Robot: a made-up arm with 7 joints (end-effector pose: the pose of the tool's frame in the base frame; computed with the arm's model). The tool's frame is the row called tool.
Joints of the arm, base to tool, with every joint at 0 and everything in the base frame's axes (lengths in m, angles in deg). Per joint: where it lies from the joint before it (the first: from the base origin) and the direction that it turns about. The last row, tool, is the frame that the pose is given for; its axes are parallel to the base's.
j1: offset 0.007 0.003 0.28 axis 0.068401 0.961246 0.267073
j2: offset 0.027 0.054 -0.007 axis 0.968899 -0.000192 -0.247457
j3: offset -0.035 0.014 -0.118 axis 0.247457 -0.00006 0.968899
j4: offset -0.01 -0.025 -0.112 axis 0.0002 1 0.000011
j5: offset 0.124 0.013 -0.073 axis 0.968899 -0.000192 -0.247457
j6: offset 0.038 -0.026 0.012 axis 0.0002 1 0.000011
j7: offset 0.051 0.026 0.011 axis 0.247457 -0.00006 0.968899
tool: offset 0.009 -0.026 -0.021
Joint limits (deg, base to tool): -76.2..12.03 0..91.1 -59.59..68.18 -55..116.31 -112.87..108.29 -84.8..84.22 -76.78..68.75
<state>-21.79 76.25 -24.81 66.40 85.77 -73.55 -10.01</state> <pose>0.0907 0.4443 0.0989 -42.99 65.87 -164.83</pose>
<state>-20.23 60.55 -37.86 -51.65 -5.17 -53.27 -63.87</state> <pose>0.1275 0.0734 0.1718 64.38 12.79 -151.75</pose>
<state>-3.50 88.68 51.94 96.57 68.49 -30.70 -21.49</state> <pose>0.0435 0.4939 0.1887 104.62 43.66 57.85</pose>
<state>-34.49 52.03 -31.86 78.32 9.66 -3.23 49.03</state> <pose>0.2323 0.3820 -0.0036 98.92 -10.25 27.98</pose>
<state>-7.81 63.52 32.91 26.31 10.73 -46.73 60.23</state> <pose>0.2493 0.3662 0.2222 124.58 -82.90 -50.25</pose>
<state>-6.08 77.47 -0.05 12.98 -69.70 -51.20 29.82</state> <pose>0.2647 0.3379 0.2503 -16.57 -52.94 45.45</pose>
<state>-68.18 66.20 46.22 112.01 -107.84 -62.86 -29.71</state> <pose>0.2085 0.3901 0.1590 -72.10 2.92 131.93</pose>
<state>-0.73 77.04 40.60 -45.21 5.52 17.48 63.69</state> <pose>0.2272 0.1723 0.3544 -166.01 -69.99 -122.64</pose>
